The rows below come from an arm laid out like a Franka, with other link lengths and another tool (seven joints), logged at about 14 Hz.
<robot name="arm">
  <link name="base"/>
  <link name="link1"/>
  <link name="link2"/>
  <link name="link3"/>
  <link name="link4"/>
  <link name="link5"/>
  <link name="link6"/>
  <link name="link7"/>
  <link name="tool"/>
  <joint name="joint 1" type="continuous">
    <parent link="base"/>
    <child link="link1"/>
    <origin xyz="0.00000 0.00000 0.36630"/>
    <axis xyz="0 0 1"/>
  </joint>
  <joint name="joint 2" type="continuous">
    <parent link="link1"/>
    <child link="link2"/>
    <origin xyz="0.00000 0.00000 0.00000"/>
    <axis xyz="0 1 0"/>
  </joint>
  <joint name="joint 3" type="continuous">
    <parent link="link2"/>
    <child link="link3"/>
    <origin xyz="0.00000 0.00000 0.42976"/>
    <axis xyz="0 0 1"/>
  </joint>
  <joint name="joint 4" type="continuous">
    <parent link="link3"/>
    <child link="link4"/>
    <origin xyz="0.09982 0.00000 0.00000"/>
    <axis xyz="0 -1 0"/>
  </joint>
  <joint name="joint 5" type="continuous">
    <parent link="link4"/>
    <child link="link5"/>
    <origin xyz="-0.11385 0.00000 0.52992"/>
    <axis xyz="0 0 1"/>
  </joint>
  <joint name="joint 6" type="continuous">
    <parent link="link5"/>
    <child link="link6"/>
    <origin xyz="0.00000 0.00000 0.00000"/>
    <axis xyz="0 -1 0"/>
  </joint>
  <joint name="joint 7" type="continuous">
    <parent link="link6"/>
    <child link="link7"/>
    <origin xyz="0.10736 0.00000 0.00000"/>
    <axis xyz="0 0 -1"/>
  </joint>
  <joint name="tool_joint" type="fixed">
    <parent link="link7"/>
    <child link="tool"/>
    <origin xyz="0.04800 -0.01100 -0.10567" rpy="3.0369 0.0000 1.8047"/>
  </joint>
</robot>
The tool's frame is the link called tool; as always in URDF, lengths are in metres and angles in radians. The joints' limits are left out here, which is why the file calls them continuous.
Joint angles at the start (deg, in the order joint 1, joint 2, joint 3, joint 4, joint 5, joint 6, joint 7): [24.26, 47.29, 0.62, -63.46, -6.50, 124.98, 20.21]
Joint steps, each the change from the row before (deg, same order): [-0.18, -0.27, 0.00, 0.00, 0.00, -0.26, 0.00]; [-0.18, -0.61, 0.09, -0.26, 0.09, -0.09, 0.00]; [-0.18, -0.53, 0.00, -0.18, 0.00, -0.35, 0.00]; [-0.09, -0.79, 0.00, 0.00, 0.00, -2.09, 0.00]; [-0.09, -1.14, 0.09, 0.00, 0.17, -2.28, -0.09]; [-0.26, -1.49, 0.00, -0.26, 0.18, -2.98, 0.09]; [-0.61, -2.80, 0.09, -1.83, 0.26, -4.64, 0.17]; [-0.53, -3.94, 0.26, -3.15, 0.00, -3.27, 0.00]
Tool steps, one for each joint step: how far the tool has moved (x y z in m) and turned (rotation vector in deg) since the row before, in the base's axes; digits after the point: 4 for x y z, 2 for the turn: [0.0008, -0.0035, 0.0044, -0.01, -0.02, -0.21]; [-0.0006, -0.0028, 0.0081, 0.24, -0.18, -0.16]; [-0.0001, -0.0039, 0.0068, -0.02, -0.01, -0.21]; [-0.0025, -0.0037, 0.0088, -0.60, 1.14, -0.29]; [-0.0040, -0.0031, 0.0147, -0.36, 1.08, -0.21]; [-0.0048, -0.0084, 0.0160, -0.63, 1.61, -0.68]; [-0.0117, -0.0174, 0.0162, -1.30, 3.40, -1.18]; [-0.0184, -0.0152, 0.0242, -0.96, 2.27, -0.57]
